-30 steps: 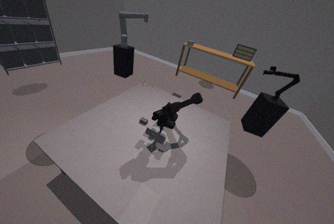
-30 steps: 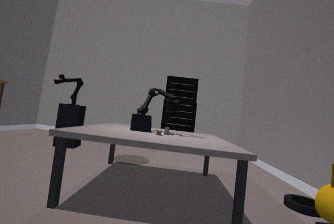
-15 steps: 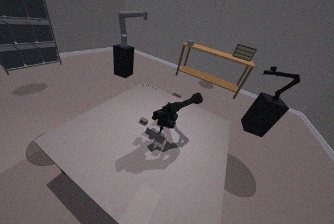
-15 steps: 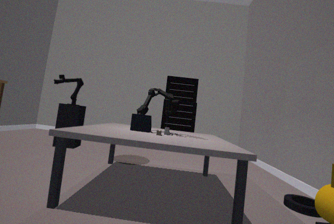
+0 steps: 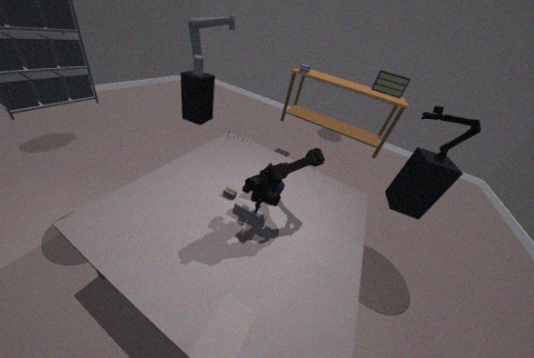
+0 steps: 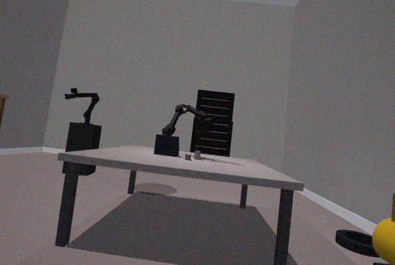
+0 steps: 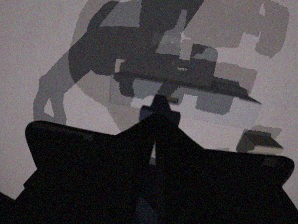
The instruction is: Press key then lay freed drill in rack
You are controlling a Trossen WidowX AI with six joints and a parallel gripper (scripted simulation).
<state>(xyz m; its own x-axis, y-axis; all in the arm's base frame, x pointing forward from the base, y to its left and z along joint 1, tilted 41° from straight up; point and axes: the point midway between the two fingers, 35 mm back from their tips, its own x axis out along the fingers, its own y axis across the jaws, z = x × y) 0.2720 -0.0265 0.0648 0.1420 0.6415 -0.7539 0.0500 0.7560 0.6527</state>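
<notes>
My gripper tip is 3 cm above the dark drill. From my gripper tip the other things lie so: grey fixture (4 cm to the right, 8 cm below).
</notes>
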